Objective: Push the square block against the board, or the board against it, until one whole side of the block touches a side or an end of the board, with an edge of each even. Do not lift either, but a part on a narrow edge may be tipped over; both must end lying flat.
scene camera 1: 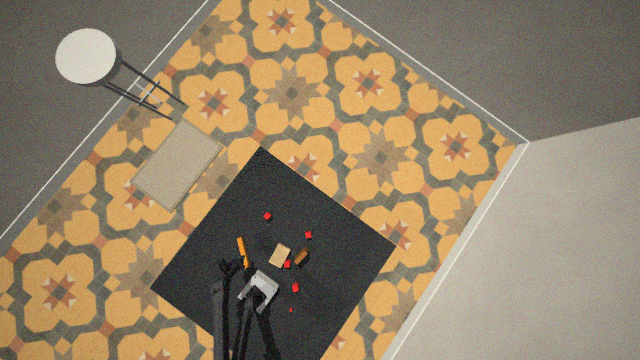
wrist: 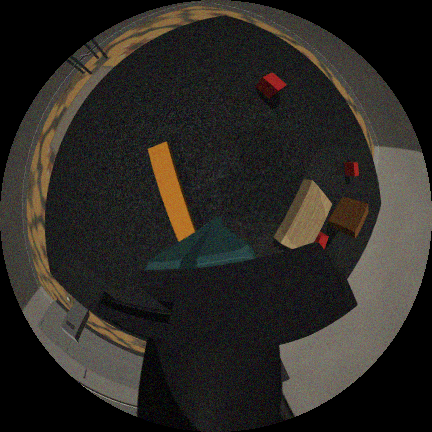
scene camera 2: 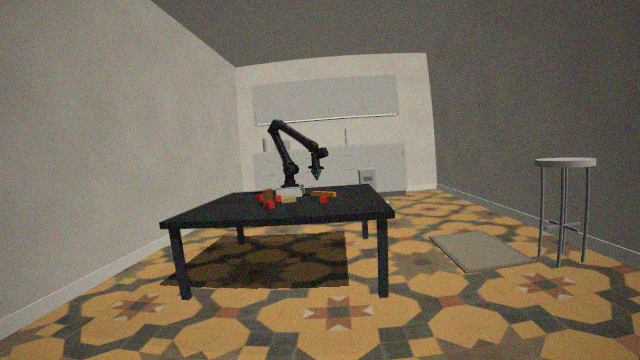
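Pixels of known places: gripper, fingertip midpoint: (scene camera 1: 244,255) (wrist: 218,222) (scene camera 2: 317,180); arm's base at its link origin: (scene camera 1: 256,295) (scene camera 2: 290,186).
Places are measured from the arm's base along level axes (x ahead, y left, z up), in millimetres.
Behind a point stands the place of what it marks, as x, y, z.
Observation:
A long, narrow orange board (scene camera 1: 242,247) @(154, 297, -38) (scene camera 2: 327,194) @(170, 309, -53) (wrist: 171,187) @(151, 301, -38) lies on the table, left of the wooden pieces in scene camera 1. A light wood block (scene camera 1: 280,255) @(291, 52, -39) (scene camera 2: 288,199) @(353, 71, -48) (wrist: 304,215) @(277, 81, -39) lies flat. A brown block (scene camera 1: 301,256) @(408, -54, 32) (scene camera 2: 268,195) @(421, -43, -5) (wrist: 348,216) @(385, -41, -9) stands upright on an edge beside it, with a gap. I cannot tell for sure which of these two is the square block. Both are apart from the orange board. My gripper (scene camera 2: 316,178) @(168, 242, 52) (wrist: 218,222) @(168, 242, 52) is shut and empty, above the table. In the wrist view its fingertips partly cover the orange board's near end.
Red cubes (scene camera 1: 267,216) @(438, 311, -29) (scene camera 1: 308,234) @(538, 0, -29) (scene camera 1: 295,288) @(195, -182, -29) (scene camera 2: 323,200) @(457, 320, -49) (wrist: 272,84) @(419, 311, -29) lie around the table (scene camera 1: 340,225) @(739, -143, -69) (scene camera 2: 280,218) @(839, 151, -71). Another red cube (scene camera 1: 287,264) @(281, -27, -29) (wrist: 323,240) @(285, -23, -29) sits close between the two wooden blocks. The arm's light grey base (scene camera 1: 265,282) @(102, 11, 0) (scene camera 2: 289,192) @(108, 18, -32) stands nearby.

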